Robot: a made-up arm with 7 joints. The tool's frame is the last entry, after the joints. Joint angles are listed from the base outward. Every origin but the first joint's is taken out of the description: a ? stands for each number. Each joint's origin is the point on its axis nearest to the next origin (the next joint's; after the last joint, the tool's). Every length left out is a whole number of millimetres.
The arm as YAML. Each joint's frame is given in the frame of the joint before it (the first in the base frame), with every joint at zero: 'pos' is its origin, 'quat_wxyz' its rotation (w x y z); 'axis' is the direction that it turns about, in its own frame. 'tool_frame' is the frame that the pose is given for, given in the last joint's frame.
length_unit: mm
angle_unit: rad
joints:
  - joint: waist
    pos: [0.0, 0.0, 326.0]
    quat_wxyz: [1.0, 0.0, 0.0, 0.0]
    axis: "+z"
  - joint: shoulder
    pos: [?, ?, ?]
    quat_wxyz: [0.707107, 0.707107, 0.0, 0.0]
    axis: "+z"
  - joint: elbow
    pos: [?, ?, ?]
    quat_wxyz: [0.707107, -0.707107, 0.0, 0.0]
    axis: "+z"
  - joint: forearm
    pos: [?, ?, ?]
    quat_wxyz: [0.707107, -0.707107, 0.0, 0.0]
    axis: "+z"
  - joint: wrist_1
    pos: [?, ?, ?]
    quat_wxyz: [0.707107, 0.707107, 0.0, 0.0]
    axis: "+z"
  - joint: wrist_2
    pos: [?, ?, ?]
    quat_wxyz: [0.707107, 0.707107, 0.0, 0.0]
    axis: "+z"
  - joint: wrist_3
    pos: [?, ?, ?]
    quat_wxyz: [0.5, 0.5, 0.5, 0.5]
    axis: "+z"
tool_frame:
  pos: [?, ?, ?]
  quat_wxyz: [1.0, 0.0, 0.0, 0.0]
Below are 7 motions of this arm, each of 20 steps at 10 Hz.
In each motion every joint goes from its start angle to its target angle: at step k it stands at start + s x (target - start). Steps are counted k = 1, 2, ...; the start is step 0. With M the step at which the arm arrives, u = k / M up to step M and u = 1 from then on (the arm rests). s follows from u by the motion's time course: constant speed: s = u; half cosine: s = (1 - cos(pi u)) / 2; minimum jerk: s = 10 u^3 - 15 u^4 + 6 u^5.
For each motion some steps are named. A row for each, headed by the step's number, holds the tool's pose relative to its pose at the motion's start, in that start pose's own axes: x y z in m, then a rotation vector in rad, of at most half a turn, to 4 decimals.
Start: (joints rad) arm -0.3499 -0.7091 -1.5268 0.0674 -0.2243 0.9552 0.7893
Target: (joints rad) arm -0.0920 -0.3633 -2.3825 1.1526 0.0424 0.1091 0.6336
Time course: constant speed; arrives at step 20
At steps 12, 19, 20:
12: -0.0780 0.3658 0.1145 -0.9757 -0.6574 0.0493
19: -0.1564 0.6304 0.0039 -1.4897 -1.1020 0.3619
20: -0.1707 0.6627 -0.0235 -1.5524 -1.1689 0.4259

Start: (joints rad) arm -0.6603 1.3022 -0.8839 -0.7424 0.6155 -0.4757 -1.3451
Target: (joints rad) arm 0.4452 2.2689 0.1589 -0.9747 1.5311 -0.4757 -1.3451
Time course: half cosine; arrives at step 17
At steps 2, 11, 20:
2: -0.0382 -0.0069 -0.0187 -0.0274 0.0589 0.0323
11: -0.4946 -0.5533 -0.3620 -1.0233 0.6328 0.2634
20: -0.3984 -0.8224 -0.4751 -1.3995 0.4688 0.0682

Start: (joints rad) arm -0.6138 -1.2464 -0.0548 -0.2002 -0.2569 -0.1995 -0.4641
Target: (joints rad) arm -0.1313 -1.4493 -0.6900 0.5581 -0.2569 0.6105 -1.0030
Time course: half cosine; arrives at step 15
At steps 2, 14, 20:
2: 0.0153 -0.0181 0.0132 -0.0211 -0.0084 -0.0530
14: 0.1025 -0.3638 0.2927 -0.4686 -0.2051 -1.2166
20: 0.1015 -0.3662 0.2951 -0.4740 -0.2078 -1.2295

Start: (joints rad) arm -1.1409 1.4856 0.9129 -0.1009 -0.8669 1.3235 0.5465
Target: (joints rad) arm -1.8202 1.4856 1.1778 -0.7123 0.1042 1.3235 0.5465
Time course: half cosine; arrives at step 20
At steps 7, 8, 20:
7: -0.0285 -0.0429 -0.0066 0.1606 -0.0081 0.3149
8: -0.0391 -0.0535 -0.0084 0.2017 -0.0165 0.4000
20: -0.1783 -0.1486 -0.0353 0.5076 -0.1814 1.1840

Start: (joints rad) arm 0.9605 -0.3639 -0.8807 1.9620 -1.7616 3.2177 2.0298
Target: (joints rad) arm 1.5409 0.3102 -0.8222 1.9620 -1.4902 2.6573 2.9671
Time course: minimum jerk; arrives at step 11
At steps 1, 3, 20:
1: 0.0004 -0.0020 0.0010 0.0011 0.0020 0.0013
3: 0.0063 -0.0398 0.0178 0.0297 0.0397 0.0303
20: -0.0203 -0.2760 0.0511 0.5615 0.1404 0.5315

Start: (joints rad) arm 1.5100 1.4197 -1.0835 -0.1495 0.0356 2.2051 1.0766
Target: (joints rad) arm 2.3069 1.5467 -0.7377 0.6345 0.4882 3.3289 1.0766
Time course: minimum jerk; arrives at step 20
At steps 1, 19, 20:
1: 0.0001 0.0009 -0.0006 -0.0008 0.0008 0.0004
19: 0.0000 0.1655 -0.7681 -0.6845 0.8843 -0.4197
20: -0.0001 0.1651 -0.7689 -0.6852 0.8850 -0.4210

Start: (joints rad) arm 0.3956 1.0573 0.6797 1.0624 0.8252 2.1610 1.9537
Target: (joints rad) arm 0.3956 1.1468 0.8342 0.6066 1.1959 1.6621 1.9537
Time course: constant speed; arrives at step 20
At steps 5, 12, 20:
5: -0.0474 0.0094 0.0156 -0.0876 -0.0275 0.1510
12: -0.1189 0.0204 0.0299 -0.2385 -0.0926 0.3567
20: -0.2076 0.0280 0.0340 -0.4455 -0.2072 0.5748

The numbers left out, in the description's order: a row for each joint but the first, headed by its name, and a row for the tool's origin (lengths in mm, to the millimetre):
shoulder: 0.0 -45.0 0.0
elbow: 0.0 289.0 0.0
forearm: 14.0 39.0 0.0
wrist_1: -14.0 -432.0 0.0
wrist_2: 0.0 -104.0 0.0
wrist_3: 12.0 86.0 0.0
tool: 0.0 0.0 0.0

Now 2 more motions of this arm.
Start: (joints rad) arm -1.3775 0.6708 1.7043 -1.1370 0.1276 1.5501 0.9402
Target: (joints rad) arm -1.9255 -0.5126 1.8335 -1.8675 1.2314 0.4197 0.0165
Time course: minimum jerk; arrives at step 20
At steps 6, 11, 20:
6: 0.0668 -0.0058 -0.0021 -0.0658 -0.0522 -0.1745
11: 0.1422 -0.1398 -0.0001 -0.0386 -0.3932 -0.7239
20: 0.0169 -0.3092 -0.0317 0.1833 -0.9629 -1.4275

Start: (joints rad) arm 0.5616 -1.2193 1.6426 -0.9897 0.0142 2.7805 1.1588
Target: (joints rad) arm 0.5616 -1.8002 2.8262 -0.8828 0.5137 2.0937 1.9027
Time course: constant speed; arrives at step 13
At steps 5, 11, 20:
5: 0.2433 0.0362 -0.0193 -0.2933 0.4030 -0.0262
11: 0.5055 -0.0418 -0.0704 -0.1867 1.0527 0.1532
20: 0.5723 -0.0856 -0.0954 -0.0301 1.2448 0.2694

